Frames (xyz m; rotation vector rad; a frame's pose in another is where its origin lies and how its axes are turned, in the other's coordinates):
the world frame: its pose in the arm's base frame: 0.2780 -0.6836 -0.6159 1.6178 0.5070 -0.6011
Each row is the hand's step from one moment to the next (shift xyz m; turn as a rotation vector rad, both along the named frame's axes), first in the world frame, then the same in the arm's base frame.
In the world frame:
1: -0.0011 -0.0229 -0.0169 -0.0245 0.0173 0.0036
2: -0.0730 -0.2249 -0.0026 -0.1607 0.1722 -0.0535
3: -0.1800 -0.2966 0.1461 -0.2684 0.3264 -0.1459
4: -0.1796 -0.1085 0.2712 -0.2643 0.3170 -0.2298
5: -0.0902 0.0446 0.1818 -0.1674 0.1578 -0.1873
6: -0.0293 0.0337 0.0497 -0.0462 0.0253 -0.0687
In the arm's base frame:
1: -0.0138 0.0197 -0.0152 -0.0081 -0.0054 0.0286
2: -0.1988 0.0326 -0.1239 -0.0084 0.0333 0.2391
3: -0.3403 -0.1041 -0.1229 0.0159 0.1066 0.4339
4: -0.2320 -0.2523 0.0088 0.0209 0.1910 0.4316
5: -0.0578 -0.1847 0.0757 -0.0102 0.1679 0.2444
6: -0.0057 -0.0532 0.0400 -0.0128 0.0655 0.0551

